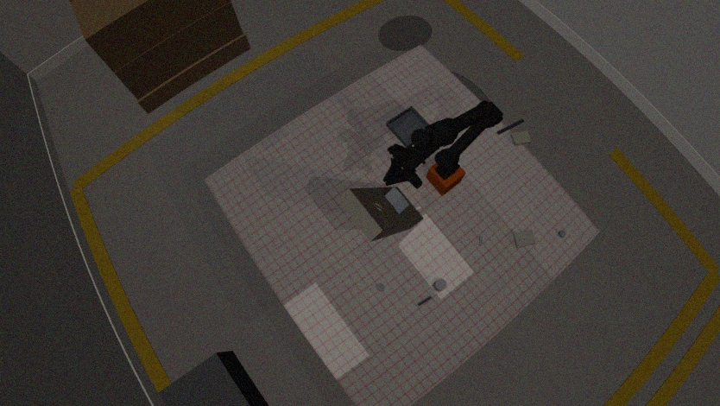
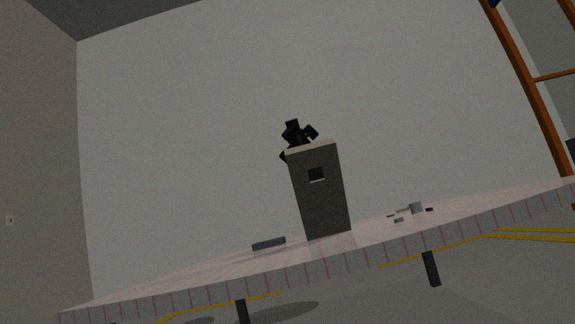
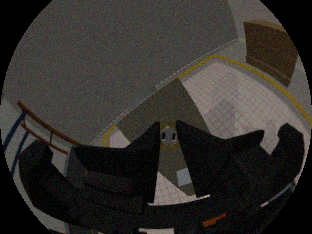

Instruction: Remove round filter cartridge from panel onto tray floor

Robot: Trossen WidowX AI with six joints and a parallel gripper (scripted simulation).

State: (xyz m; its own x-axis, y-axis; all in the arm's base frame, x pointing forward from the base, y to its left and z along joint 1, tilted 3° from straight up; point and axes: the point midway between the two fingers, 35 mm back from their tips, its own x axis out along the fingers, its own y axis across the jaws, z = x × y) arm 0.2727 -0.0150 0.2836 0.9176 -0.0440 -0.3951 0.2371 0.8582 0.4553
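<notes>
Right now my gripper tip is 110 mm above the round filter cartridge, 60 mm short of it and 30 mm to the right of it. From my gripper tip the other things lie so: dark bar (390 mm to the left, 350 mm below, 70 mm ahead); service panel (180 mm below, 30 mm to the left, 10 mm ahead); tray (360 mm behind, 350 mm below, 260 mm to the right).
</notes>
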